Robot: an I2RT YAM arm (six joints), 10 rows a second.
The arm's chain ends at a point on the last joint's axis. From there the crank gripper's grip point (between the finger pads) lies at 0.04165 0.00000 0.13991 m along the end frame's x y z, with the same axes.
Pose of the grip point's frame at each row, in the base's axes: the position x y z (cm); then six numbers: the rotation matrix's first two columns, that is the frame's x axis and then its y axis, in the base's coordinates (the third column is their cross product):
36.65 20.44 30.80 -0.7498 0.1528 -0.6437 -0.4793 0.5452 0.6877
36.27 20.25 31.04 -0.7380 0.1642 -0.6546 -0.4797 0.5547 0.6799
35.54 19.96 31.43 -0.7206 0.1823 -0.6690 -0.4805 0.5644 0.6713
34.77 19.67 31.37 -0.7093 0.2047 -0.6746 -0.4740 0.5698 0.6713
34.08 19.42 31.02 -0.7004 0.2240 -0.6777 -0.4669 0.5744 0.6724
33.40 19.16 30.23 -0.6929 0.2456 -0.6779 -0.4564 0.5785 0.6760
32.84 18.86 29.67 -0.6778 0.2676 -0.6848 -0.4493 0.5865 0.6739
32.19 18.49 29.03 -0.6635 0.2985 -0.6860 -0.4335 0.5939 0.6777
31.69 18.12 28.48 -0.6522 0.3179 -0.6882 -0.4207 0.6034 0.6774
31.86 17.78 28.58 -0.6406 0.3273 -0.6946 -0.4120 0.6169 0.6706
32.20 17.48 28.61 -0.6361 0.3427 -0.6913 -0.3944 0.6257 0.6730
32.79 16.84 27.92 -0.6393 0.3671 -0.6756 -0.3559 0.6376 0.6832
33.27 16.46 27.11 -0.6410 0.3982 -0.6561 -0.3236 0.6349 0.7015
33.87 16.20 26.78 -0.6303 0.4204 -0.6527 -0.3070 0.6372 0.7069
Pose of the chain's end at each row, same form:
33.39 8.27 38.18 -0.7498 0.1528 -0.6437 -0.4793 0.5452 0.6877
32.70 8.15 38.39 -0.7380 0.1642 -0.6546 -0.4797 0.5547 0.6799
31.55 7.94 38.68 -0.7206 0.1823 -0.6690 -0.4805 0.5644 0.6713
30.42 7.68 38.48 -0.7093 0.2047 -0.6746 -0.4740 0.5698 0.6713
29.44 7.47 38.01 -0.7004 0.2240 -0.6777 -0.4669 0.5744 0.6724
28.48 7.25 37.09 -0.6929 0.2456 -0.6779 -0.4564 0.5785 0.6760
27.52 7.05 36.40 -0.6778 0.2676 -0.6848 -0.4493 0.5865 0.6739
26.42 6.79 35.59 -0.6635 0.2985 -0.6860 -0.4335 0.5939 0.6777
25.58 6.56 34.98 -0.6522 0.3179 -0.6882 -0.4207 0.6034 0.6774
25.46 6.40 35.12 -0.6406 0.3273 -0.6946 -0.4120 0.6169 0.6706
25.57 6.25 35.17 -0.6361 0.3427 -0.6913 -0.3944 0.6257 0.6730
25.92 5.84 34.61 -0.6393 0.3671 -0.6756 -0.3559 0.6376 0.6832
26.20 5.54 33.73 -0.6410 0.3982 -0.6561 -0.3236 0.6349 0.7015
26.52 5.41 33.31 -0.6303 0.4204 -0.6527 -0.3070 0.6372 0.7069

